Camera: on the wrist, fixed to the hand. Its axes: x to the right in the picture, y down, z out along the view.
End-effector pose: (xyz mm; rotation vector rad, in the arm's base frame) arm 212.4 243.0 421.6 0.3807 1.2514 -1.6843
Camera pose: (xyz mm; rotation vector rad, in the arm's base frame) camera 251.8 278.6 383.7 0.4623 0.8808 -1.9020
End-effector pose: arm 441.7 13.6 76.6 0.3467 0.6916 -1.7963
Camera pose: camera 491.7 32.2 39.0 0.4510 0.3025 -1.9280
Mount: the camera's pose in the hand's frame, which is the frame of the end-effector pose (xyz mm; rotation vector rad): -10.1 53.7 -35.7 0.3370 -0.1241 -0.0111
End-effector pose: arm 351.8 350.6 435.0 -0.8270 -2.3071 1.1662
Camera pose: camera 397.7 389.4 409.6 -0.6311 -2.1182 1.5840
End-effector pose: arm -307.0 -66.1 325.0 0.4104 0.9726 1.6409
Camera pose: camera -363.3 -90.6 347.2 0.7238 1.1570 1.4242
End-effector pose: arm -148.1 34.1 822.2 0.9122 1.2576 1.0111
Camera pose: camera -189.1 41.1 872.5 1.2059 1.3480 0.7321
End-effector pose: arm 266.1 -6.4 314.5 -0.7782 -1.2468 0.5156
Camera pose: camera 301.3 12.4 262.9 -0.4600 -1.2354 0.7515
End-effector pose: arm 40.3 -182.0 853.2 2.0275 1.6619 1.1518
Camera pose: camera 51.8 -216.8 907.2 2.2282 1.9037 0.7631
